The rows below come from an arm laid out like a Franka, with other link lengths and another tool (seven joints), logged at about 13 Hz.
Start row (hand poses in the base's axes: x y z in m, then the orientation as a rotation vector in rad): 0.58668, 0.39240, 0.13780, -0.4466, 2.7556, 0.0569
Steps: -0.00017, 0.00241, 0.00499, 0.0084, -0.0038, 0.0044; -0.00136, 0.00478, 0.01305, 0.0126, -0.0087, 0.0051; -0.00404, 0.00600, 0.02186, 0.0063, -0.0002, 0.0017; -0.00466, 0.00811, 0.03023, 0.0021, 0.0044, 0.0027; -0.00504, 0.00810, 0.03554, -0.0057, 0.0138, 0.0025; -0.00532, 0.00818, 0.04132, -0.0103, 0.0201, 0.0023; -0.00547, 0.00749, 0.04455, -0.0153, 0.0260, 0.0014; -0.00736, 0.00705, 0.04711, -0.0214, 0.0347, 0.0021; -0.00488, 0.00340, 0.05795, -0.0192, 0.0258, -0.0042; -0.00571, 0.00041, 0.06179, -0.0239, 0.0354, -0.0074
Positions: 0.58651, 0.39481, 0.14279, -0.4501, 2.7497, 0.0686; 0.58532, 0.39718, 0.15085, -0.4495, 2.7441, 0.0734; 0.58264, 0.39840, 0.15966, -0.4473, 2.7541, 0.0659; 0.58202, 0.40051, 0.16803, -0.4502, 2.7590, 0.0615; 0.58164, 0.40050, 0.17334, -0.4528, 2.7694, 0.0530; 0.58136, 0.40058, 0.17912, -0.4544, 2.7763, 0.0480; 0.58121, 0.39989, 0.18235, -0.4550, 2.7830, 0.0423; 0.57932, 0.39945, 0.18491, -0.4584, 2.7923, 0.0360; 0.58180, 0.39580, 0.19575, -0.4482, 2.7845, 0.0354; 0.58097, 0.39281, 0.19959, -0.4458, 2.7953, 0.0304
